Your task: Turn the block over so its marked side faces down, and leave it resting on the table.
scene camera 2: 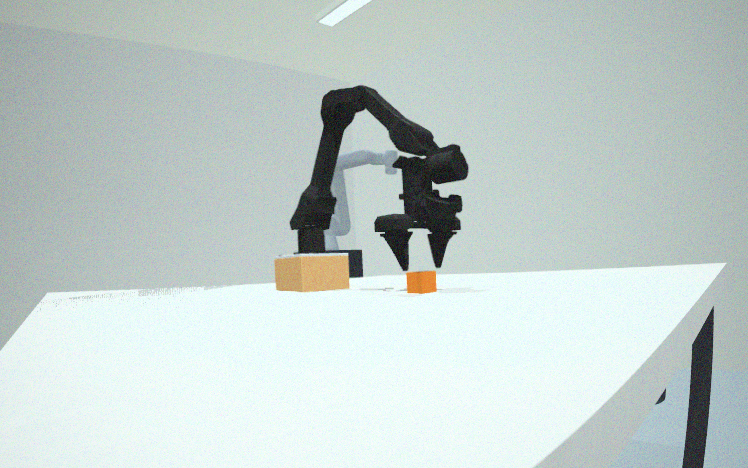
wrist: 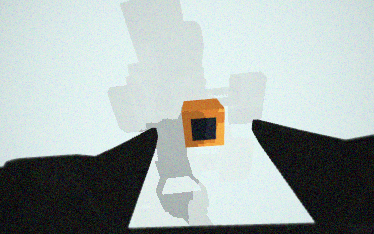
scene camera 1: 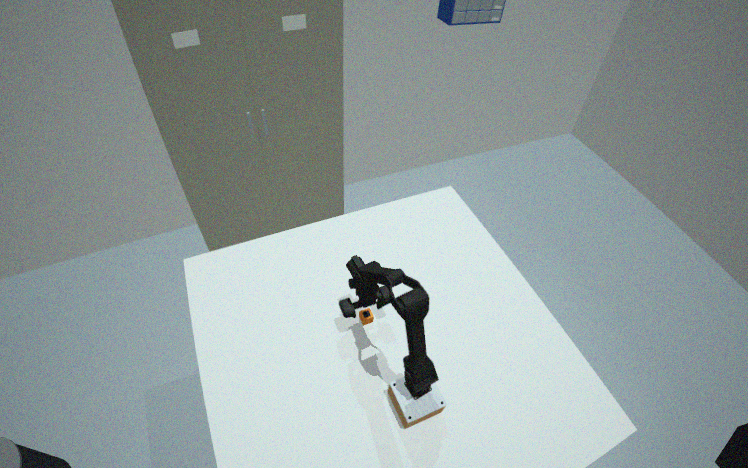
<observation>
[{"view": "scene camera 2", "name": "my gripper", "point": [422, 269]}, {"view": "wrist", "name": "my gripper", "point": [203, 128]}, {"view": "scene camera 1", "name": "my gripper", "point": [366, 312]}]
</observation>
